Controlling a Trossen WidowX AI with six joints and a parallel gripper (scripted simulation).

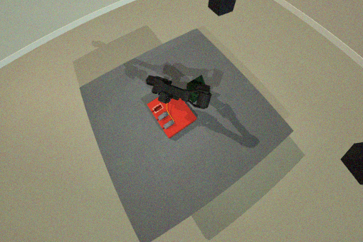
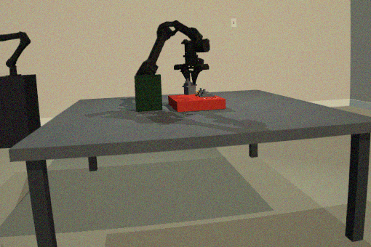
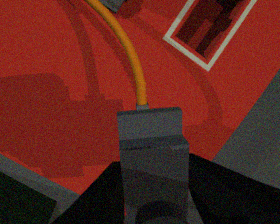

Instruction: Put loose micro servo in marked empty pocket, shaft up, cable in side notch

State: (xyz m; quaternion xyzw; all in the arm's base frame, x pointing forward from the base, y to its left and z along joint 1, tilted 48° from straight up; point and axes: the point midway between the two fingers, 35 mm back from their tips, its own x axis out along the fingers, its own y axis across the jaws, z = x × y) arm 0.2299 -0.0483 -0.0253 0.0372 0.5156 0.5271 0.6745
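My gripper tip is 20 mm past the red deck, 70 mm to the right of it and 100 mm above it.
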